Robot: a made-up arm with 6 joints. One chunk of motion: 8 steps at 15 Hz.
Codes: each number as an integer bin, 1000 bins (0 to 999) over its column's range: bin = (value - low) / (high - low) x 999, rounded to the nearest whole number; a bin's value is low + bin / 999 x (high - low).
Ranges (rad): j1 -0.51..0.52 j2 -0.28..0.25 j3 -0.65..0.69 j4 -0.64..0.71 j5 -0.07..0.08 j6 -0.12..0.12
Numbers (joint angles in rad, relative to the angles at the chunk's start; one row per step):
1: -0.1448 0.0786 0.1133 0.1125 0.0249 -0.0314
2: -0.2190 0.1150 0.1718 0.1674 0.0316 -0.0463
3: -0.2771 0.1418 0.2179 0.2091 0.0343 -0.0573
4: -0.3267 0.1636 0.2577 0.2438 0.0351 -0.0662
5: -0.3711 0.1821 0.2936 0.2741 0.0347 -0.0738
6: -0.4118 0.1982 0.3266 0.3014 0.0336 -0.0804
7: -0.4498 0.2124 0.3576 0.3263 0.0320 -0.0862
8: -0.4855 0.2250 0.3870 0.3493 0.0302 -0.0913
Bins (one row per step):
1: 354 676 569 557 632 369
2: 282 745 613 597 677 307
3: 226 795 647 628 695 261
4: 178 836 677 654 700 224
5: 135 871 703 676 697 192
6: 95 901 728 697 690 165
7: 58 928 751 715 679 141
8: 24 952 773 732 667 119

